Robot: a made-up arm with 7 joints. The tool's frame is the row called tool. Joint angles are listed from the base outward.
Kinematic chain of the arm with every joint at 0, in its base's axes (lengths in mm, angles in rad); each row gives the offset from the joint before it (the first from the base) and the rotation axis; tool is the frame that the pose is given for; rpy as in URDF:
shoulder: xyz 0 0 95 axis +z
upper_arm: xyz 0 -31 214 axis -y
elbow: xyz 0 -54 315 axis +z
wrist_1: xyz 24 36 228 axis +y
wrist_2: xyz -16 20 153 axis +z
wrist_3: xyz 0 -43 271 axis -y
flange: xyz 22 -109 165 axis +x
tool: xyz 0 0 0 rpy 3.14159 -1.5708 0
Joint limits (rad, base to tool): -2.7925..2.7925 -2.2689..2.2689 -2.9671..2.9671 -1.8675..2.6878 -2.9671..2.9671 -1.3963..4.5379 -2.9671..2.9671
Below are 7 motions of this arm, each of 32 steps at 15 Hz.
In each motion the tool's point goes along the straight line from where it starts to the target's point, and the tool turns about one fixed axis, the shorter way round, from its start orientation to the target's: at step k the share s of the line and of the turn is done. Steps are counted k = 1, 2, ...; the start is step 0. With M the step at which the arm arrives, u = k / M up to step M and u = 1 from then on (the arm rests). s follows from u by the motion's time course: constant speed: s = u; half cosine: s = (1 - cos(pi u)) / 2; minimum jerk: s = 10 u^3 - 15 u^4 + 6 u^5.
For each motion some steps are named. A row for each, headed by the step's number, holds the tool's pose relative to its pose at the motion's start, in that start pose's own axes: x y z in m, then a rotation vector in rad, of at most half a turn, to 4 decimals.
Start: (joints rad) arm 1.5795 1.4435 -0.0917 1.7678 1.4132 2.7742 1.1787
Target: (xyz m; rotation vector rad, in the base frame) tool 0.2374 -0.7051 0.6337 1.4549 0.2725 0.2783
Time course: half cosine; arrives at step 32
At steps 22, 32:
22: -0.2051 -0.2041 0.0687 0.4704 -0.7921 0.3154
32: -0.2637 -0.2624 0.0883 0.6049 -1.0184 0.4055

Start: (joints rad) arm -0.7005 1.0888 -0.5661 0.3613 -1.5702 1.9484 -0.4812
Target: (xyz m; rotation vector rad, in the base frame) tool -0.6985 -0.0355 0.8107 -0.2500 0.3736 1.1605
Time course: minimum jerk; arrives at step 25
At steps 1, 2, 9, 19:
1: -0.0001 -0.0003 -0.0002 0.0002 0.0003 0.0009
2: -0.0005 -0.0026 -0.0012 0.0016 0.0019 0.0065
9: -0.0275 -0.1434 -0.0690 0.0894 0.1078 0.3606
19: -0.0993 -0.5181 -0.2495 0.3230 0.3897 1.3031

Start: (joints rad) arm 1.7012 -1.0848 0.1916 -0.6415 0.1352 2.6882 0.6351
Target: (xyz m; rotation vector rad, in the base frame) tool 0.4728 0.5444 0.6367 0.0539 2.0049 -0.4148
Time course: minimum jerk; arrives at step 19
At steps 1, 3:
1: 0.0004 0.0002 0.0000 -0.0009 0.0016 -0.0005
3: 0.0100 0.0047 0.0001 -0.0199 0.0371 -0.0109

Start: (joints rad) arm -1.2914 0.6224 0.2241 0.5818 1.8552 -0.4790 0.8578
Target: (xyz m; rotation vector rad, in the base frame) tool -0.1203 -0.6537 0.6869 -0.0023 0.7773 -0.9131
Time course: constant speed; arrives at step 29
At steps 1, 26, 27, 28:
1: -0.0076 0.0376 -0.0112 0.0547 0.0396 0.0380
26: -0.1969 0.9775 -0.2922 1.4224 1.0298 0.9883
27: -0.2044 1.0151 -0.3034 1.4771 1.0694 1.0263
28: -0.2120 1.0527 -0.3146 1.5318 1.1090 1.0643

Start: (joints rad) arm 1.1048 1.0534 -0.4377 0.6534 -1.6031 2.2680 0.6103
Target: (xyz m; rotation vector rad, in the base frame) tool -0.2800 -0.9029 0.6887 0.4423 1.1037 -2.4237
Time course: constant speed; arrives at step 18
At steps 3, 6, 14, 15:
3: -0.0122 0.0477 -0.0404 -0.1527 -0.0321 0.0905
6: -0.0244 0.0954 -0.0808 -0.3055 -0.0641 0.1809
14: -0.0569 0.2225 -0.1886 -0.7128 -0.1497 0.4221
15: -0.0610 0.2384 -0.2021 -0.7637 -0.1604 0.4523

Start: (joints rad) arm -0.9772 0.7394 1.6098 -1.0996 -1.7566 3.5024 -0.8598
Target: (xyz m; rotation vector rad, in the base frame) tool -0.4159 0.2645 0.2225 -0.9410 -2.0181 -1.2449
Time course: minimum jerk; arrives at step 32
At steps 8, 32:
8: -0.0058 0.0271 0.0412 0.0058 0.0314 -0.1521
32: -0.0563 0.2620 0.3979 0.0560 0.3032 -1.4690

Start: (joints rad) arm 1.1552 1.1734 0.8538 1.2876 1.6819 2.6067 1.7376
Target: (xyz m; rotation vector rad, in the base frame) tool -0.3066 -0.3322 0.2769 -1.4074 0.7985 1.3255
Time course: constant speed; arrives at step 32
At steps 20, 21, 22, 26, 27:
20: 0.0201 -0.0712 -0.2758 -0.3870 0.7444 -0.1207
21: 0.0212 -0.0748 -0.2896 -0.4064 0.7816 -0.1267
22: 0.0222 -0.0783 -0.3033 -0.4257 0.8188 -0.1328
26: 0.0262 -0.0926 -0.3585 -0.5031 0.9677 -0.1569
27: 0.0272 -0.0961 -0.3723 -0.5225 1.0049 -0.1629

